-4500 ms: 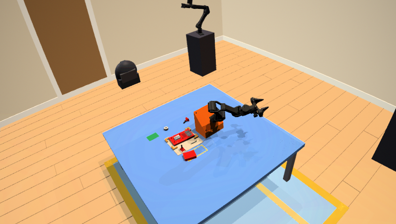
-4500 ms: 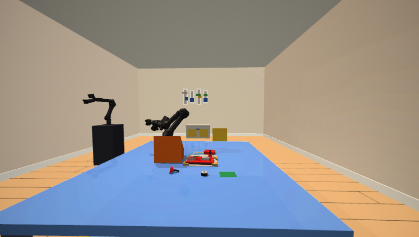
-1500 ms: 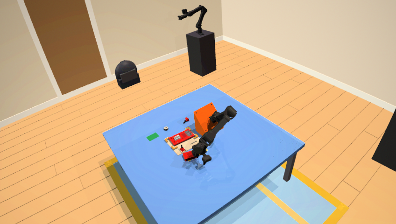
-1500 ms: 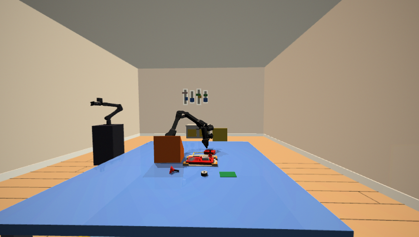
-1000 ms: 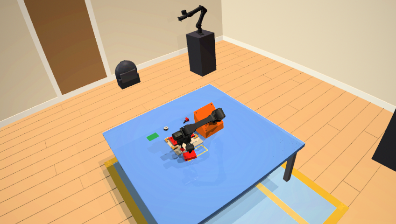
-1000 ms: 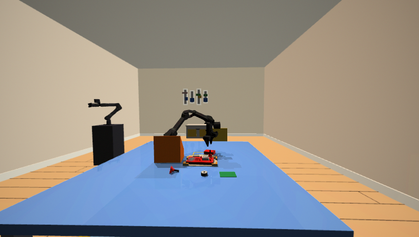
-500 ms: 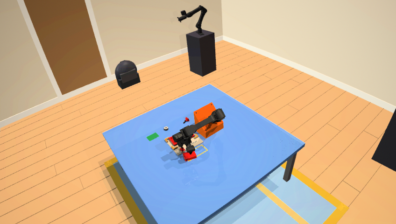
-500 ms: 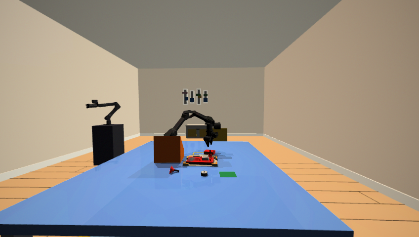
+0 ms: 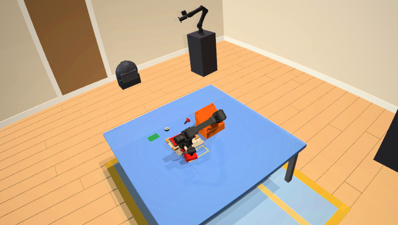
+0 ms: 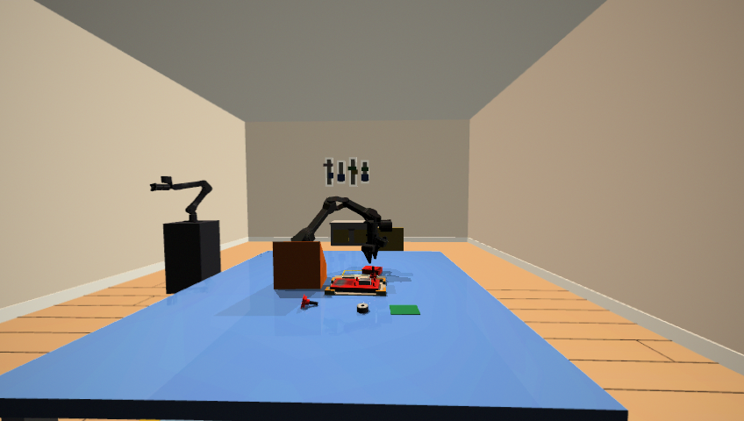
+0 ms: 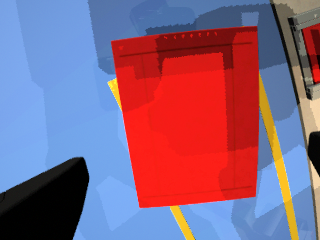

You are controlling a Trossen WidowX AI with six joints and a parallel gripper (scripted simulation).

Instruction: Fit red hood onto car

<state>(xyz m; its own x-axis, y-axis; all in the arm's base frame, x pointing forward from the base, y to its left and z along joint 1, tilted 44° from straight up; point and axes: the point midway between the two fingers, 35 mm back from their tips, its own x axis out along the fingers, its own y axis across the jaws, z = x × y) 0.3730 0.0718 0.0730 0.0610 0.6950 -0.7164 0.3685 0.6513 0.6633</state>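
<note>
Right now the red hood is 4 cm below my gripper tip. Also, from my gripper tip: dark ring: 42 cm to the right, 7 cm behind, 5 cm below; then green pad: 42 cm to the right, 8 cm ahead, 6 cm below.
</note>
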